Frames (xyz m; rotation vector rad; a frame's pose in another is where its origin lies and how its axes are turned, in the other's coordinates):
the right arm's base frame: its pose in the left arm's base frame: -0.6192 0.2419 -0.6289 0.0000 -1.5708 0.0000
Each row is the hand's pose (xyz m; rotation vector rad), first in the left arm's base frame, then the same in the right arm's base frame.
Working: the left arm's base frame: its pose in the right arm's base frame: 0.6289 -0.2419 -0.6192 0.0000 1.5708 0.0000

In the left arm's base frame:
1: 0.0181 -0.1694 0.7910 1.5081 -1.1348 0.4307
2: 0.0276 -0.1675 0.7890 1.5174 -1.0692 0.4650
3: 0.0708 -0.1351 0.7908 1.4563 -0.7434 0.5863
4: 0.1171 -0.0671 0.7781 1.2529 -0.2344 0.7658
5: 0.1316 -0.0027 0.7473 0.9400 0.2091 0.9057
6: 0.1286 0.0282 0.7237 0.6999 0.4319 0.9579
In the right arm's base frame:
1: 1.4199 -0.4113 -0.6373 1.2785 0.1304 -0.7105
2: 1.4179 -0.4094 -0.6468 1.3183 0.1860 -0.6998
3: 1.4197 -0.3770 -0.6900 1.4207 0.5053 -0.6051
4: 1.4070 -0.3090 -0.7363 1.5088 1.0335 -0.3641
5: 1.3762 -0.2446 -0.7508 1.4724 1.5229 -0.0274
6: 1.3526 -0.2137 -0.7478 1.3684 1.7820 0.2130

